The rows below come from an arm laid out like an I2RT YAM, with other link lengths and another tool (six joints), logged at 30 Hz.
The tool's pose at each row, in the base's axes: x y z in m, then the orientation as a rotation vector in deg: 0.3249, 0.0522, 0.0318, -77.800, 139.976, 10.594; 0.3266, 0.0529, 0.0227, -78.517, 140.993, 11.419; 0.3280, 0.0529, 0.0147, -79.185, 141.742, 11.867; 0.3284, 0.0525, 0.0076, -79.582, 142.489, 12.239; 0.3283, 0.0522, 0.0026, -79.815, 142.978, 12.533; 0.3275, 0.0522, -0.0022, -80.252, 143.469, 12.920; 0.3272, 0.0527, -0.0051, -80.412, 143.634, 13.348; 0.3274, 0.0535, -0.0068, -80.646, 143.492, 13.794
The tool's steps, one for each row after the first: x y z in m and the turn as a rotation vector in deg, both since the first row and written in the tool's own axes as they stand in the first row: 0.0018, -0.0006, 0.0091, -1.086, 0.870, 0.082; 0.0040, -0.0014, 0.0169, -1.828, 1.617, 0.043; 0.0066, -0.0016, 0.0235, -2.433, 2.271, 0.148; 0.0087, -0.0014, 0.0281, -2.850, 2.676, 0.239; 0.0108, -0.0005, 0.0324, -3.392, 3.143, 0.226; 0.0115, 0.0002, 0.0351, -3.765, 3.226, 0.250; 0.0114, 0.0005, 0.0370, -4.074, 3.095, 0.119
